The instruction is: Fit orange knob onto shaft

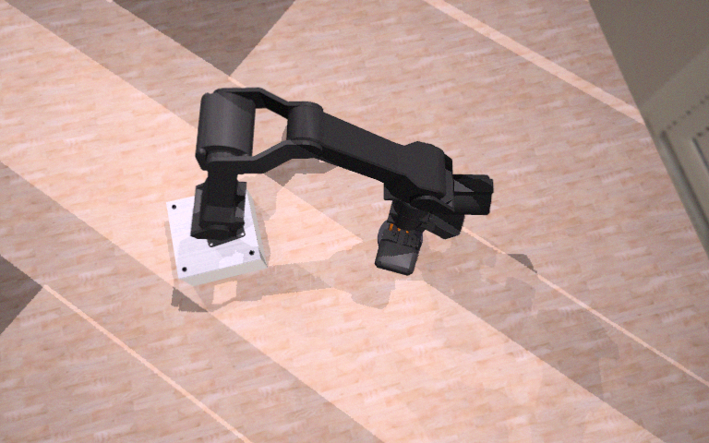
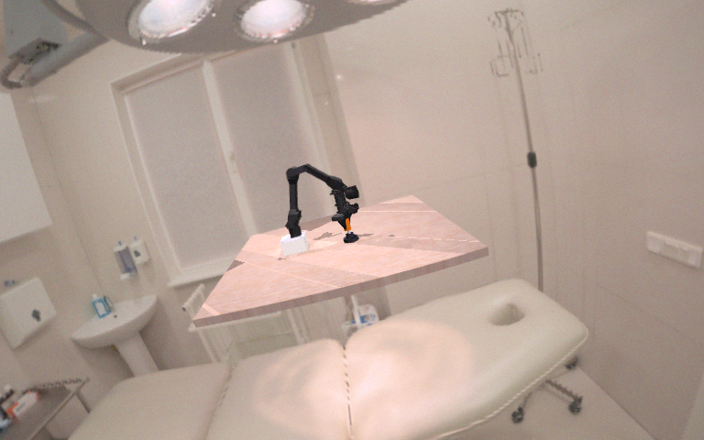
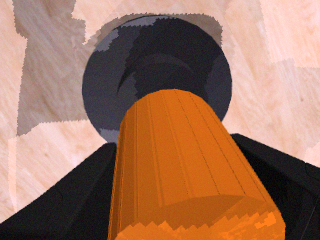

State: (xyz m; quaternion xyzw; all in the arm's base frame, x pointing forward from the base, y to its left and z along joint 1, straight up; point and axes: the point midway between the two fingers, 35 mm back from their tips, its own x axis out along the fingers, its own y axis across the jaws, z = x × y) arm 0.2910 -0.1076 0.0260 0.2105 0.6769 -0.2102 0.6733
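Right now my gripper tip is 3 cm below the orange knob. Round my gripper tip: round pedestal: 4 cm below.
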